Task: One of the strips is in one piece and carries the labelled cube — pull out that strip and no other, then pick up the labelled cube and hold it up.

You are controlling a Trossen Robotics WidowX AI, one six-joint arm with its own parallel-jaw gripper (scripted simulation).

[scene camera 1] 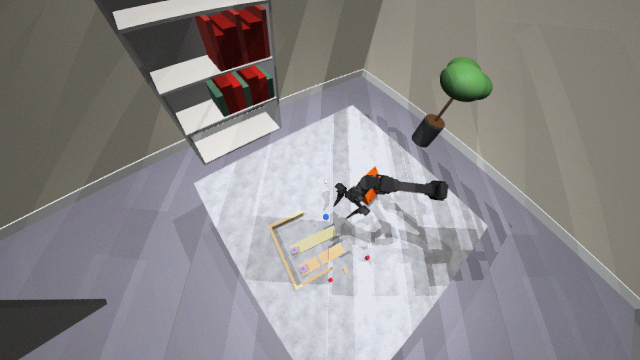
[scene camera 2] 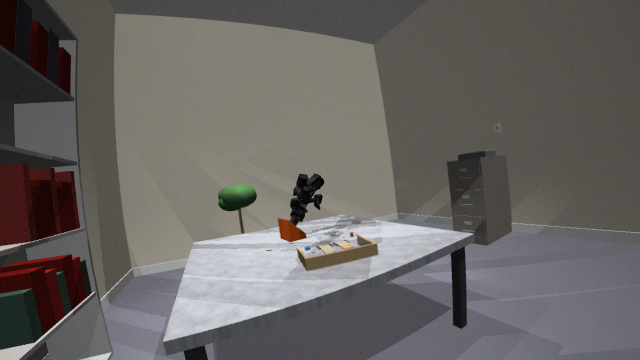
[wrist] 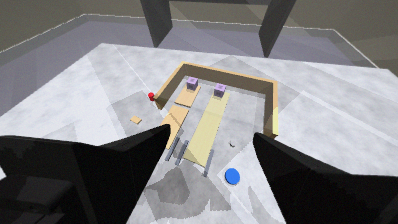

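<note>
Low wooden tray visible. Gripper open, holding nothing.
</note>
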